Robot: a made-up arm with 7 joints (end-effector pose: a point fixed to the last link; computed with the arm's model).
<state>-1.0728 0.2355 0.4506 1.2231 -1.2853 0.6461 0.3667</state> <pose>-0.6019 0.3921 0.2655 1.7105 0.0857 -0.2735</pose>
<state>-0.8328 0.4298 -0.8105 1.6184 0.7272 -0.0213 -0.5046</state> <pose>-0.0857 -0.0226 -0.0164 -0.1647 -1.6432 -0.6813</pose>
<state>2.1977 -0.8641 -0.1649 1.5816 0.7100 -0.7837 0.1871</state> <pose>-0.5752 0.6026 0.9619 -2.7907 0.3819 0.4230</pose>
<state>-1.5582 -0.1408 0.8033 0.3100 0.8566 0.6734 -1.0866</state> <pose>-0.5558 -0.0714 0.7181 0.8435 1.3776 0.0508</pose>
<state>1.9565 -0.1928 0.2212 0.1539 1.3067 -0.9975 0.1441</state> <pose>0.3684 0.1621 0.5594 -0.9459 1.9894 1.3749</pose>
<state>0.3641 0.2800 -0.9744 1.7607 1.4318 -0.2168 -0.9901</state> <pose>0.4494 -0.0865 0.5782 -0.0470 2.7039 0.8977</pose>
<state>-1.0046 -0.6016 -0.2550 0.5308 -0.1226 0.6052 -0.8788</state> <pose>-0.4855 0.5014 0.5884 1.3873 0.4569 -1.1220</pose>
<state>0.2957 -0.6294 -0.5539 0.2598 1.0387 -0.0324 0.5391</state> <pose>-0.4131 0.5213 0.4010 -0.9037 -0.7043 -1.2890</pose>
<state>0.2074 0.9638 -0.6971 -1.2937 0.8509 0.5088 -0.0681</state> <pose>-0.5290 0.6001 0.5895 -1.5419 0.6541 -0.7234</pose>
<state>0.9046 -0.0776 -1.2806 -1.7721 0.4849 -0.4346 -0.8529</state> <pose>-0.7218 0.5308 1.0331 0.3573 0.5778 -1.7488</pose>
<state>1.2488 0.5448 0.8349 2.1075 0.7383 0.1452 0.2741</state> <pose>0.3468 0.5938 0.6475 1.2971 -2.7662 0.1085</pose>
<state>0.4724 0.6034 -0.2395 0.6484 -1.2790 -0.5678 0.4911</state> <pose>-0.1053 0.1163 0.0937 0.5604 -0.6757 -0.8675</pose>
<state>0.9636 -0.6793 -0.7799 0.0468 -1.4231 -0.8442 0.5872</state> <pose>-0.5058 0.5163 0.5524 1.4769 0.6285 -0.7711</pose>
